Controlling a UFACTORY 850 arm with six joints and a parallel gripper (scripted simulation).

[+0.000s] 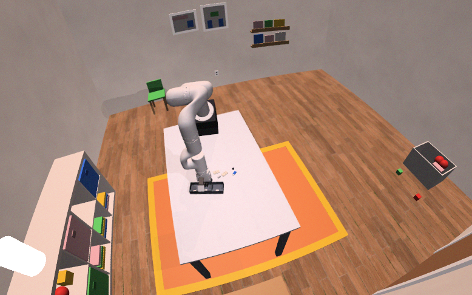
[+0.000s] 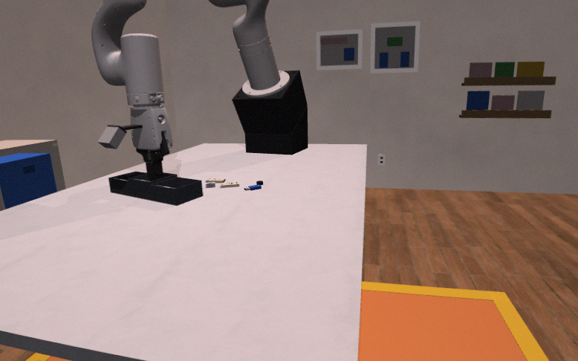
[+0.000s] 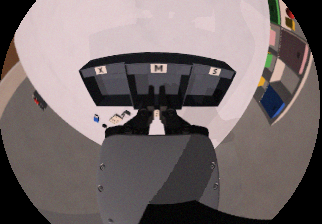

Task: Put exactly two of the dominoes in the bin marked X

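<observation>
Now: the black bin tray 4 cm below my hand and 1 cm to the right of it. From my hand the other things lie so: blue USB stick 24 cm to the left, 6 cm below, 1 cm behind; small grey piece 13 cm to the left, 5 cm below, 5 cm behind; small black piece 26 cm to the left, 6 cm below, 6 cm behind.
</observation>
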